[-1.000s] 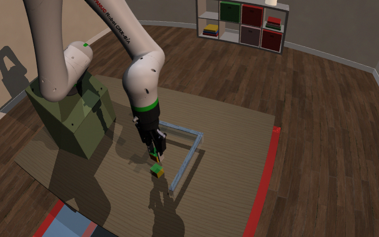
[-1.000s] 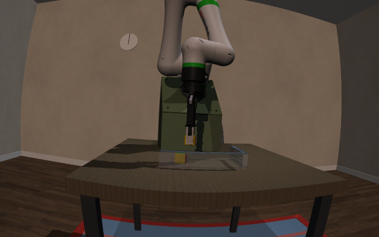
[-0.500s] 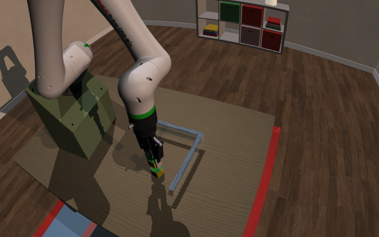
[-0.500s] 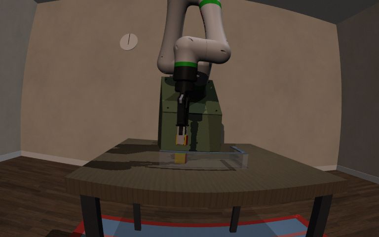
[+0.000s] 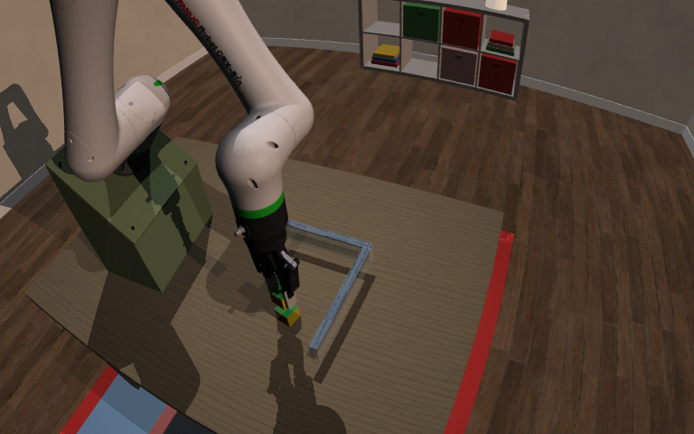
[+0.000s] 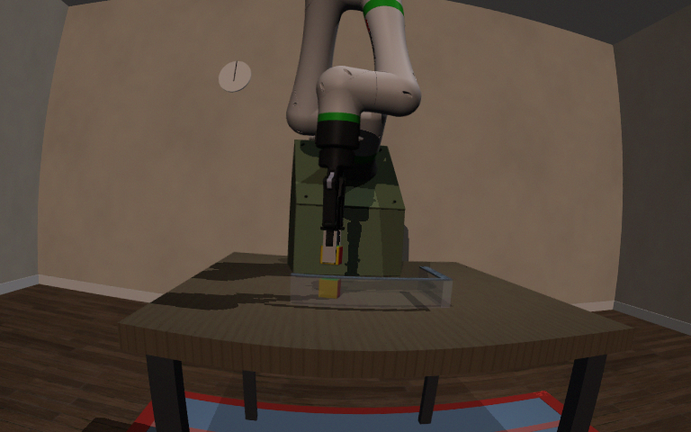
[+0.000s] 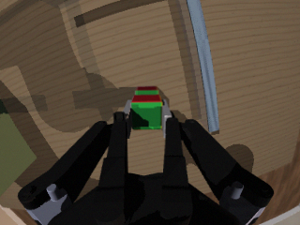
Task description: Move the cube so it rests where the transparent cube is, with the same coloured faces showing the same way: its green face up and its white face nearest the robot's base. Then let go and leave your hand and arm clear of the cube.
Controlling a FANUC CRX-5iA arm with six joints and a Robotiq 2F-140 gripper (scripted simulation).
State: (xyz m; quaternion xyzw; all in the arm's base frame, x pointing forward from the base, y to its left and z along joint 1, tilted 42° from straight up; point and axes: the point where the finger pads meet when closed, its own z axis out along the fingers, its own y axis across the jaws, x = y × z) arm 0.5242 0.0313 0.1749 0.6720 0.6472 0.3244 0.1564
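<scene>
Right now my hand is 9 cm above the transparent target cube. Round my hand: see-through wall 8 cm ahead, 11 cm to the left, 7 cm below.
</scene>
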